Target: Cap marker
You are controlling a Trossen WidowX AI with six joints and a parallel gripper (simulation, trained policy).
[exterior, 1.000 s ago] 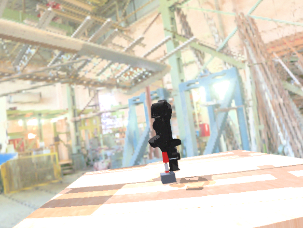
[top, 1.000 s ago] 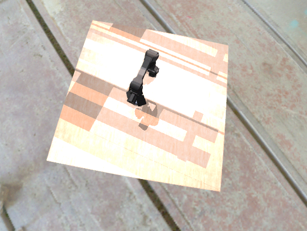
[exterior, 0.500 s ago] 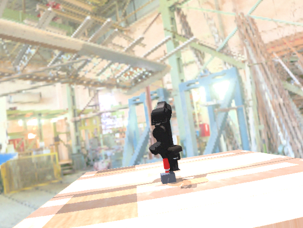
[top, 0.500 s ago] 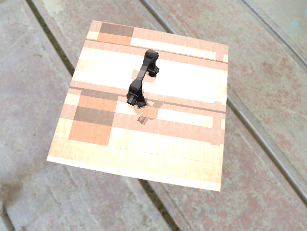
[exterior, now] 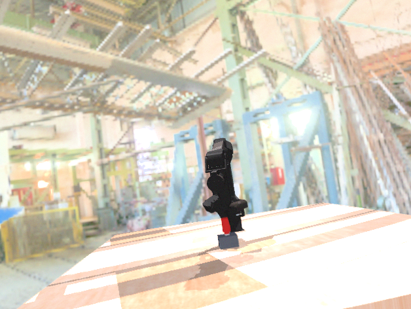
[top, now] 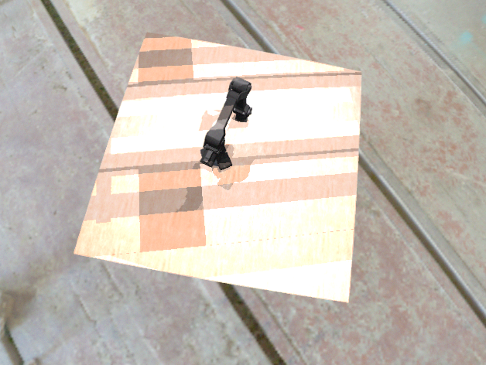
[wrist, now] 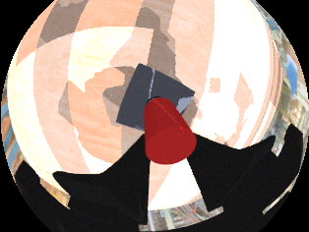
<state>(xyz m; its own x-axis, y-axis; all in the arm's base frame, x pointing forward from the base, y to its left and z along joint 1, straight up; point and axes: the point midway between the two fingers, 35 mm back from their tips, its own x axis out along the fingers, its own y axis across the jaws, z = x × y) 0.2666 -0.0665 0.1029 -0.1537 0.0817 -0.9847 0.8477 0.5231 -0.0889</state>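
Now: gripper tip 10 mm short of the red cap, 10 mm to the left of it and 10 mm below it. Also, from my gripper tip: grey holder block (10 mm ahead, 10 mm to the right, 50 mm below).
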